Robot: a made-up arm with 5 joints. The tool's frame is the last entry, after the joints.
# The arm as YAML. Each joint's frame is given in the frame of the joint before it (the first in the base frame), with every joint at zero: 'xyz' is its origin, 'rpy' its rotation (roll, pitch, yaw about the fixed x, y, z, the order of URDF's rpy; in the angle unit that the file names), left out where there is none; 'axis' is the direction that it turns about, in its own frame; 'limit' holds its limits. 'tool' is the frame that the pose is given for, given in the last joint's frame.
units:
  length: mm
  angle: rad
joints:
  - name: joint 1
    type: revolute
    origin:
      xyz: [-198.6, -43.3, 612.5]
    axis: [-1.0, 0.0, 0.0]
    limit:
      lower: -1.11
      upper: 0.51
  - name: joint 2
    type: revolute
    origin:
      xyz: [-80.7, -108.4, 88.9]
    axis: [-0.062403, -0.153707, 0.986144]
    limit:
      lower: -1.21
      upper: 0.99
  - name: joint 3
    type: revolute
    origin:
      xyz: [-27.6, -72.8, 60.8]
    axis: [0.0, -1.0, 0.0]
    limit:
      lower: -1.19
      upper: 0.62
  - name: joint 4
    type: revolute
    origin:
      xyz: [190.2, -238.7, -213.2]
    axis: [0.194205, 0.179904, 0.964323]
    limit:
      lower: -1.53
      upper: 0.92
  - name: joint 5
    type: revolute
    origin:
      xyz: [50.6, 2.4, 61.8]
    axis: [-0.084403, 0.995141, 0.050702]
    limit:
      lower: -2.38
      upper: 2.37
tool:
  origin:
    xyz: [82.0, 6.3, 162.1]
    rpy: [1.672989, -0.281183, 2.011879]
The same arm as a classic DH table. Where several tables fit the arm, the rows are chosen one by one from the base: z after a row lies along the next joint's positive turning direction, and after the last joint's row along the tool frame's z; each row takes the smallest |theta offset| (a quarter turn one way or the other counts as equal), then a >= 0, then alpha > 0; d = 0 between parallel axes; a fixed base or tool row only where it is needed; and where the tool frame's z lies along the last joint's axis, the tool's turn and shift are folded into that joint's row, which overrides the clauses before.
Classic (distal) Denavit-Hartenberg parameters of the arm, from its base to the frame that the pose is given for. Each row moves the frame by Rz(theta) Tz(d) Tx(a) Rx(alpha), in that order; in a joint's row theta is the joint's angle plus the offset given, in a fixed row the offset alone. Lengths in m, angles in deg.
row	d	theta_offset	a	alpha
base (fixed)	0.6125	-90	0.0433	90
joint 1	0.2728	-8.86	0.0934	-86.42
joint 2	0.1679	-89.44	0.0237	-81.16
joint 3	0.2704	-15.01	-0.2285	100.36
joint 4	-0.1014	5.45	-0.0363	77.79
joint 5	-0.0308	84.89	0.171	-68.39
tool (fixed)	0.0659	-79.19	0	0
Joint limits (deg, base to tool): -63.6..29.22 -69.33..56.72 -68.18..35.52 -87.66..52.71 -136.36..135.79

